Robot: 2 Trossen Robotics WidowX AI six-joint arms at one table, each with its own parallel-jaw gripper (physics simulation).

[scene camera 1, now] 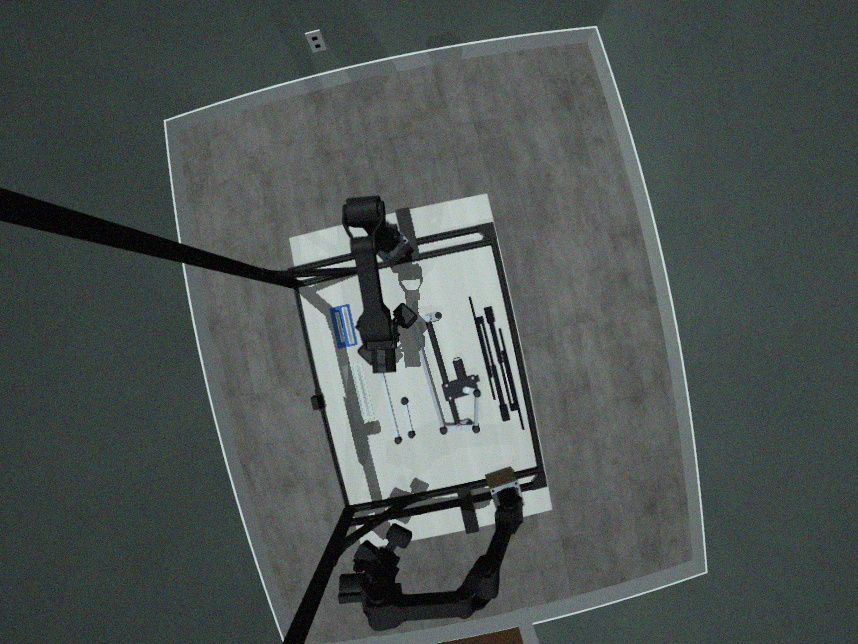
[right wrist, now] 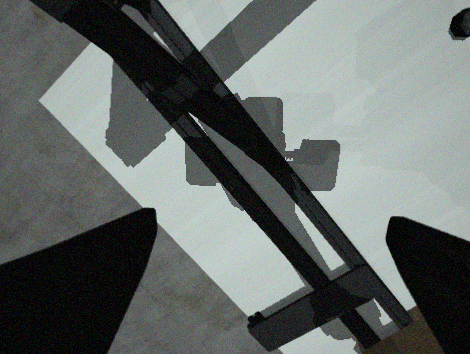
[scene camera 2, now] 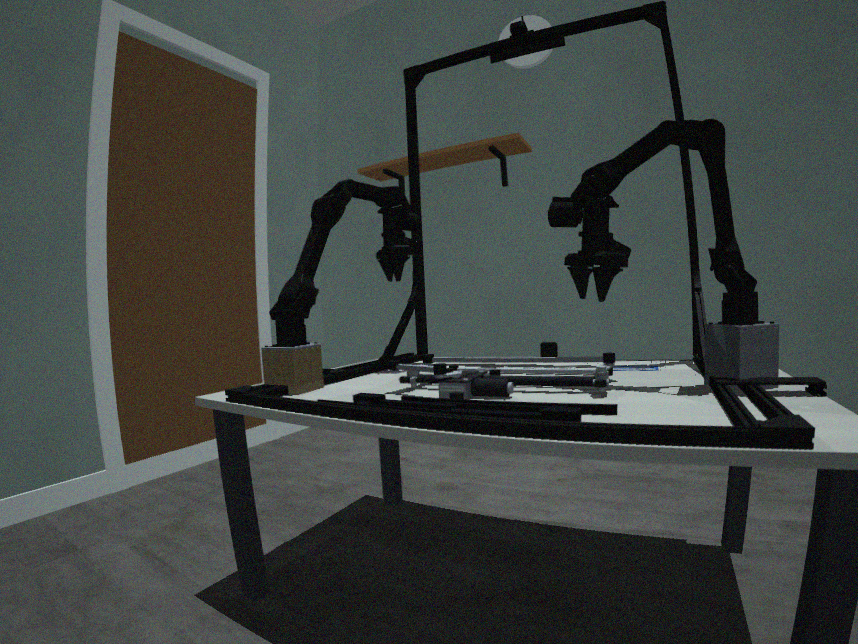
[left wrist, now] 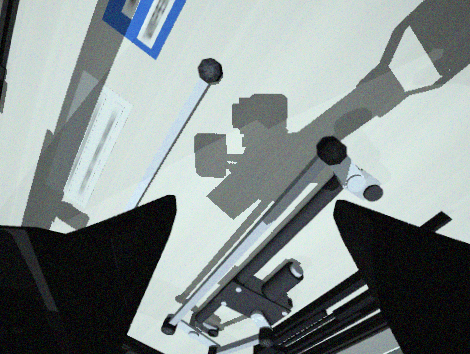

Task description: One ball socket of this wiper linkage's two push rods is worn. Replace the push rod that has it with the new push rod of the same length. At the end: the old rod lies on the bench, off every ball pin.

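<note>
The wiper linkage (scene camera 1: 459, 386) (left wrist: 252, 297) lies on the bench, with a dark tube and motor bracket. Its long push rod (scene camera 1: 433, 391) (left wrist: 227, 262) and short push rod (scene camera 1: 476, 412) (left wrist: 240, 345) appear seated at their ends. A loose long rod (scene camera 1: 391, 407) (left wrist: 173, 135) and a loose short rod (scene camera 1: 408, 418) lie beside it, to its left in scene camera 1. Socket wear cannot be made out. My left gripper (scene camera 2: 591, 298) (left wrist: 255, 205) is open and empty, high above the bench. My right gripper (scene camera 2: 394, 279) (right wrist: 270, 223) is open and empty, above the bench edge and frame rails.
A blue-outlined tray or marking (scene camera 1: 334, 329) (left wrist: 167, 37) and a white printed strip (scene camera 1: 363, 391) (left wrist: 97, 150) lie left of the loose rods in scene camera 1. Long black bars (scene camera 1: 492, 360) lie right of the linkage. A black frame (scene camera 1: 516, 332) surrounds the work area, with uprights and an overhead beam (scene camera 2: 457, 58).
</note>
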